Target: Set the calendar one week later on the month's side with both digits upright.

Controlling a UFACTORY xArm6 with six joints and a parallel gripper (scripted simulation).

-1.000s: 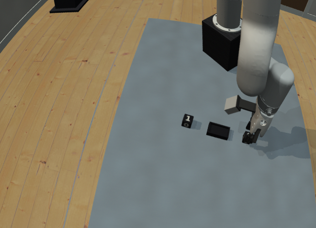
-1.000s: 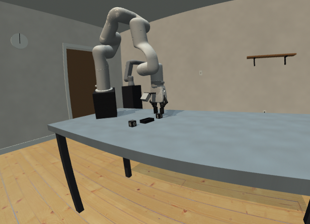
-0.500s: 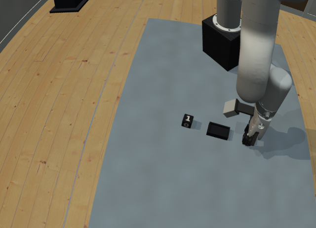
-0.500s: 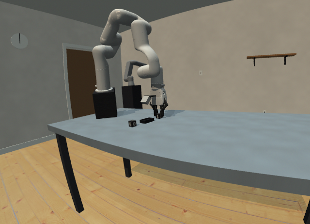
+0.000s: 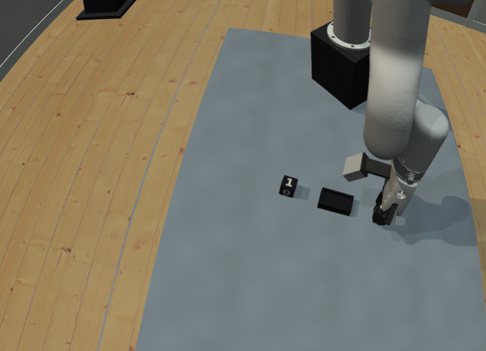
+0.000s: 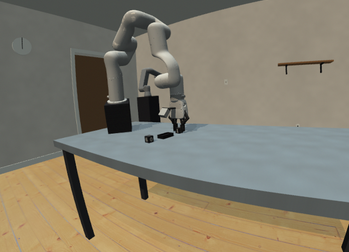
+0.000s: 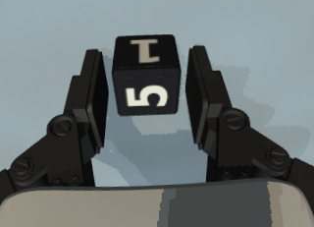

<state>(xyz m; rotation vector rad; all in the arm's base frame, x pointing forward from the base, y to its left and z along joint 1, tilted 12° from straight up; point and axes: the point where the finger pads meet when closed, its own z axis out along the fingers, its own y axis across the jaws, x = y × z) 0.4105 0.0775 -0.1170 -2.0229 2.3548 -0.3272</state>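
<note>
Right now my hand is 2 cm past the black tray, 11 cm to the left of it and 2 cm above it.
</note>
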